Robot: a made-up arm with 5 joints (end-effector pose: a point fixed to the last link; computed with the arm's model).
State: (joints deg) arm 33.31 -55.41 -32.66 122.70 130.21
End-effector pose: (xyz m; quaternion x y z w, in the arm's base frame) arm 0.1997 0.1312 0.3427 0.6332 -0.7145 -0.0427 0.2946
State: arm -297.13 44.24 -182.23 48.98 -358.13
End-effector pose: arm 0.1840 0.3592 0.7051 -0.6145 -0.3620 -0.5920 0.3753
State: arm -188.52 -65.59 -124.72 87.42 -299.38
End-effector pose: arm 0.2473 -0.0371 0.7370 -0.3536 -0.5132 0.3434 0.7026
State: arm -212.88 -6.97 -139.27 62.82 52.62
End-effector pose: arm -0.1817 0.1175 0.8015 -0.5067 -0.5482 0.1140 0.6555
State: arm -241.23 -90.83 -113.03 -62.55 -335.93
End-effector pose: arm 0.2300 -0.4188 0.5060 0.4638 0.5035 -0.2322 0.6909
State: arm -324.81 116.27 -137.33 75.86 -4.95
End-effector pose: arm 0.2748 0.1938 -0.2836 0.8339 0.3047 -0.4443 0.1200
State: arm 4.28 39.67 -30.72 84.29 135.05
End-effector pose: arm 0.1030 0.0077 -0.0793 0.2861 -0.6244 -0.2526 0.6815
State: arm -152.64 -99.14 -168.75 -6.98 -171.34
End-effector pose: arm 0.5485 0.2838 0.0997 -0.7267 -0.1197 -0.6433 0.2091
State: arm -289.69 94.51 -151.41 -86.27 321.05
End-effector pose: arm 0.1793 0.5010 0.1224 -0.1829 -0.2576 -0.9135 0.2564
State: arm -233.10 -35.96 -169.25 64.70 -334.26
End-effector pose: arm 0.1857 -0.2474 0.7686 -0.2145 -0.2610 -0.2226 0.9145
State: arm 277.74 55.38 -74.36 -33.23 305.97
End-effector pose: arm 0.0609 -0.4482 -0.0209 0.8709 -0.2190 0.1638 0.4084
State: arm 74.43 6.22 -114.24 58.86 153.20
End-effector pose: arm 0.1231 0.4418 0.5889 -0.7029 0.5770 0.1680 0.3805
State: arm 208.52 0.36 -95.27 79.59 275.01
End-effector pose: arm -0.4031 -0.2190 0.4706 0.8289 -0.5433 -0.0631 0.1174
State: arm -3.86 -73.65 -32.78 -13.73 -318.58
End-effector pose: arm 0.1878 -0.0127 0.5648 -0.4604 0.1920 -0.8206 0.2790
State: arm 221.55 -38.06 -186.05 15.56 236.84
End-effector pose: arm 0.3564 0.3158 0.6254 -0.2444 0.0328 -0.6333 0.7336
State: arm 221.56 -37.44 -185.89 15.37 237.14
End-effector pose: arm 0.3526 0.3126 0.6314 -0.2394 0.0327 -0.6321 0.7362
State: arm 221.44 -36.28 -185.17 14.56 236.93
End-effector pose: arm 0.3449 0.3045 0.6445 -0.2304 0.0313 -0.6357 0.7361
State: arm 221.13 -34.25 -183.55 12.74 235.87
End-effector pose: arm 0.3301 0.2883 0.6686 -0.2152 0.0278 -0.6468 0.7311
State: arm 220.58 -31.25 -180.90 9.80 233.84
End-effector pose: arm 0.3057 0.2618 0.7030 -0.1925 0.0224 -0.6664 0.7199
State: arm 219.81 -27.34 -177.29 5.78 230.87
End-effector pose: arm 0.2693 0.2245 0.7438 -0.1630 0.0158 -0.6934 0.7017
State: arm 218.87 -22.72 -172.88 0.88 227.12
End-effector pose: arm 0.2203 0.1775 0.7844 -0.1278 0.0092 -0.7254 0.6763
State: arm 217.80 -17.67 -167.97 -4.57 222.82
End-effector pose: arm 0.1601 0.1242 0.8179 -0.0889 0.0039 -0.7595 0.6444
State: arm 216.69 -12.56 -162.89 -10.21 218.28
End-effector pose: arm 0.0935 0.0697 0.8392 -0.0494 0.0007 -0.7925 0.6078
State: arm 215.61 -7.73 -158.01 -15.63 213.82
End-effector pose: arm 0.0266 0.0191 0.8469 -0.0120 -0.0002 -0.8219 0.5695
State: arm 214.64 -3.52 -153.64 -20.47 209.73
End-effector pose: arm -0.0338 -0.0233 0.8433 0.0207 0.0009 -0.8462 0.5325
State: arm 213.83 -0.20 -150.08 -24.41 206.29
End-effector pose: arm -0.0823 -0.0552 0.8335 0.0462 0.0030 -0.8646 0.5004
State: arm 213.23 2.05 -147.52 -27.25 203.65
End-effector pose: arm -0.1158 -0.0758 0.8231 0.0633 0.0053 -0.8775 0.4753
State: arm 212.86 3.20 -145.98 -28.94 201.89
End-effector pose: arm -0.1340 -0.0865 0.8160 0.0719 0.0069 -0.8857 0.4586
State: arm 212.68 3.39 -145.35 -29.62 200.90
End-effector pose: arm -0.1390 -0.0892 0.8137 0.0730 0.0075 -0.8903 0.4495
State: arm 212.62 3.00 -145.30 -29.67 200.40
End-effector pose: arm -0.1359 -0.0870 0.8147 0.0696 0.0075 -0.8927 0.4453
